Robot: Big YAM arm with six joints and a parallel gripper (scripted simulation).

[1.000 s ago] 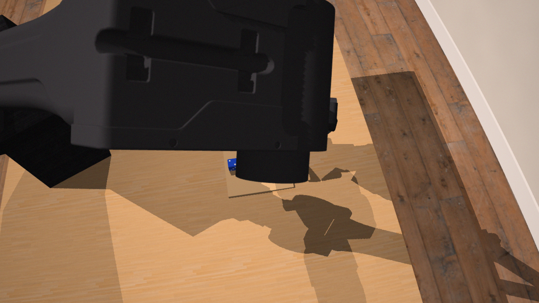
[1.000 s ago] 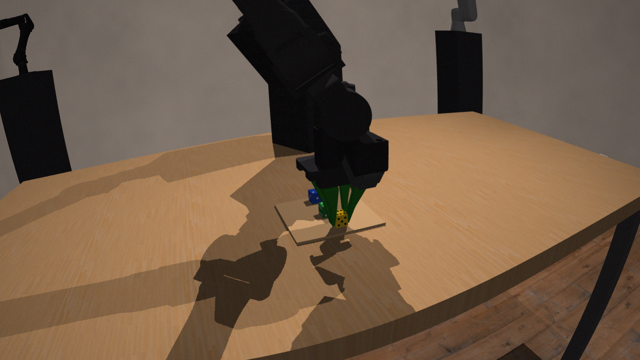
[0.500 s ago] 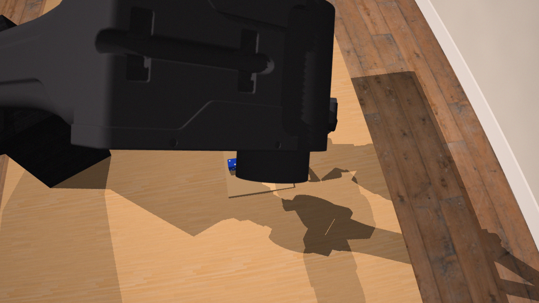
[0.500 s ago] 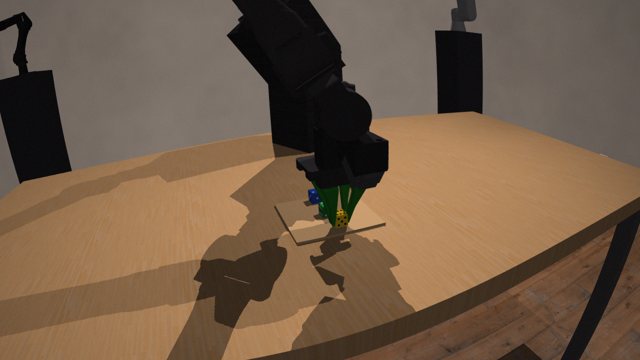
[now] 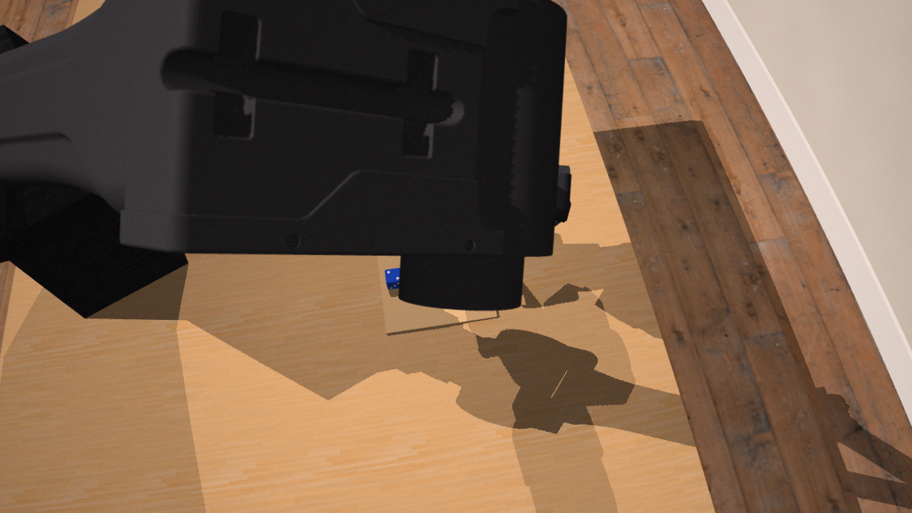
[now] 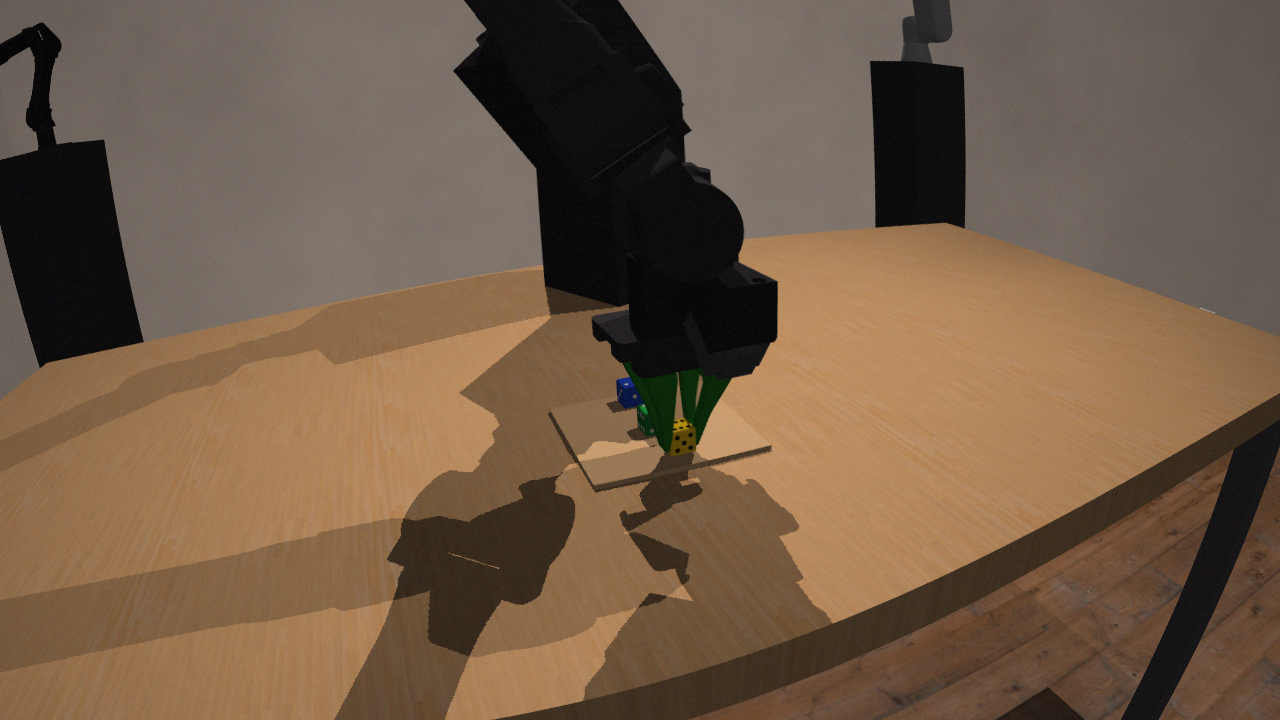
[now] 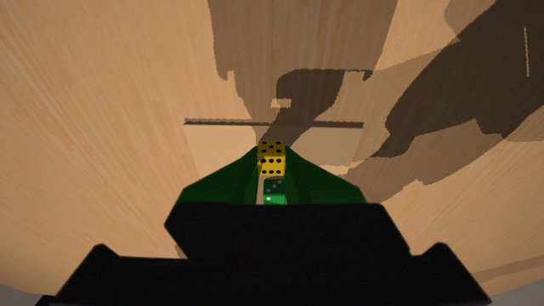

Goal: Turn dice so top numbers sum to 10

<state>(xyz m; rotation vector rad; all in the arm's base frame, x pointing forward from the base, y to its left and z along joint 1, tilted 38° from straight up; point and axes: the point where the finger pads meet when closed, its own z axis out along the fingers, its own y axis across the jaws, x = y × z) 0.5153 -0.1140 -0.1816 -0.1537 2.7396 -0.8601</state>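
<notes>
Right now my hand is right at the yellow die. Also, from my hand: green die: 4 cm behind; blue die: 10 cm behind; tan mat: 5 cm behind, 2 cm below.
</notes>
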